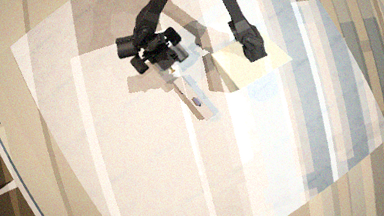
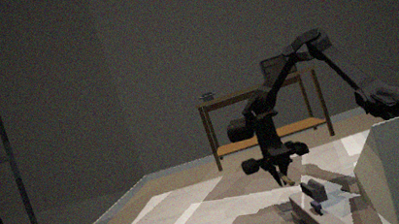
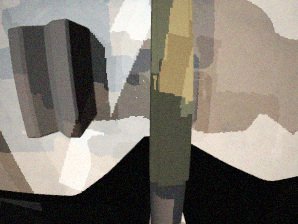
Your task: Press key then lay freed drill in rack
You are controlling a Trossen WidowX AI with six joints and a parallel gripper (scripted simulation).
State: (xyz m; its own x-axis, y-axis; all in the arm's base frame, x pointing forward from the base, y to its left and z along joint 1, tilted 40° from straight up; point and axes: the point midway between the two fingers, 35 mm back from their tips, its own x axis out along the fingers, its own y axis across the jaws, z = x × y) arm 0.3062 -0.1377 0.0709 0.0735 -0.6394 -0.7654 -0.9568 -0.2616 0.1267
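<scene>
The drill lies 40 mm to the left of my gripper tip, 30 mm above it and 10 mm behind it. The rest, counted from my gripper tip: dark block (70 mm behind, 30 mm below, 10 mm to the left); blue key (220 mm to the left, 60 mm behind).
</scene>
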